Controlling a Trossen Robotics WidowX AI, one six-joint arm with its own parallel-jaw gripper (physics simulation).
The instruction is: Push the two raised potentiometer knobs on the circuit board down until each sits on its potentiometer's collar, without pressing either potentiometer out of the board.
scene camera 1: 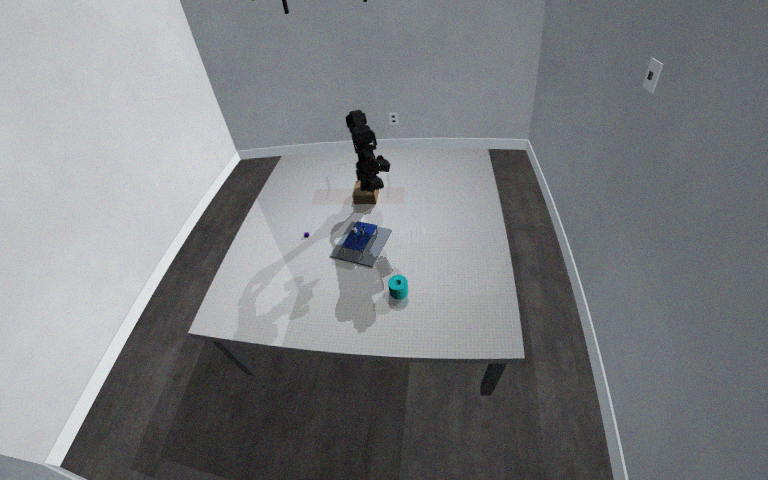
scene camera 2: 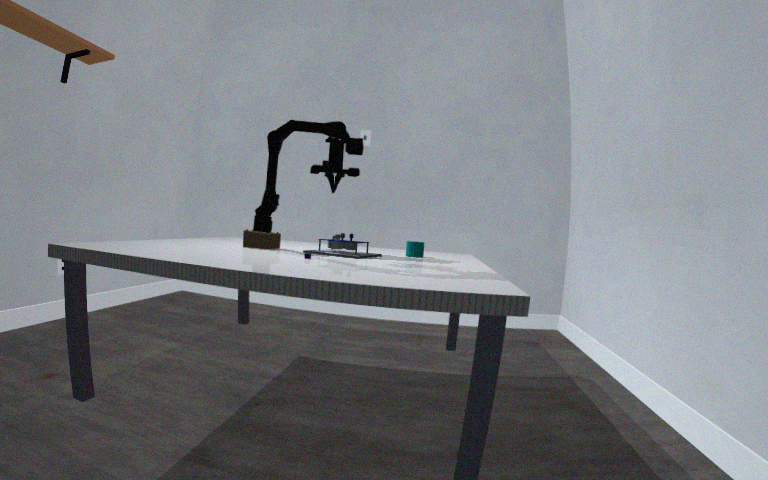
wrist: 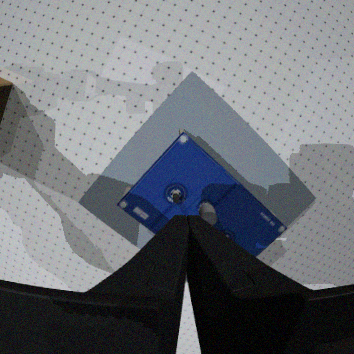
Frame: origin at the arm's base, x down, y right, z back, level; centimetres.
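Seen in the pictures: gripper, fingertip midpoint: [scene camera 1: 371,191] [scene camera 2: 333,192] [wrist: 185,226]; arm's base, origin of the base link: [scene camera 2: 261,231].
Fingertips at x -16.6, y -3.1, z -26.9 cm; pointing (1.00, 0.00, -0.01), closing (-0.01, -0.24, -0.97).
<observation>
Pixels of each thing's top centre, then the offset from my fingertips to it. "*": a spot on its surface instead.
- small knob, surface spot: [wrist: 176,196] * dx +16.4, dy +5.7, dz -1.9 cm
- rounded pale grey part, surface spot: [wrist: 207,212] * dx +15.1, dy +6.0, dz -4.9 cm
- ringed part, surface spot: [wrist: 228,234] * dx +17.8, dy +9.2, dz -8.8 cm
- teal cylinder, middle of its top: [scene camera 1: 397,282] [scene camera 2: 415,241] dx +16.8, dy -5.6, dz -33.7 cm
- tiny purple object, middle of its top: [scene camera 2: 307,253] [scene camera 1: 306,233] dx +21.3, dy +33.3, dz +3.7 cm
The blue circuit board [scene camera 1: 367,228] [scene camera 2: 362,242] [wrist: 165,167] stands on thin legs above a grey base plate [scene camera 1: 382,240] [scene camera 2: 370,255] [wrist: 192,97]. In the wrist view one small knob [wrist: 176,196] stands over a ringed collar near the board's left corner. A rounded pale grey part [wrist: 207,212] is beside it, just beyond the fingertips. Another ringed part [wrist: 228,234] is mostly hidden by the right finger. Two small dark posts [scene camera 2: 342,236] [scene camera 2: 351,236] rise above the board; their gap to any collar is too small to judge. My gripper [scene camera 2: 333,191] [wrist: 185,226] is shut and empty, pointing down well above the board.
The arm's wooden base block [scene camera 1: 365,195] [scene camera 2: 261,240] stands behind the board. A teal cylinder [scene camera 1: 398,292] [scene camera 2: 415,249] stands on the table to the board's front right. A tiny purple object [scene camera 1: 306,234] [scene camera 2: 307,255] lies at its left. A wall shelf [scene camera 2: 56,39] hangs high at left.
</observation>
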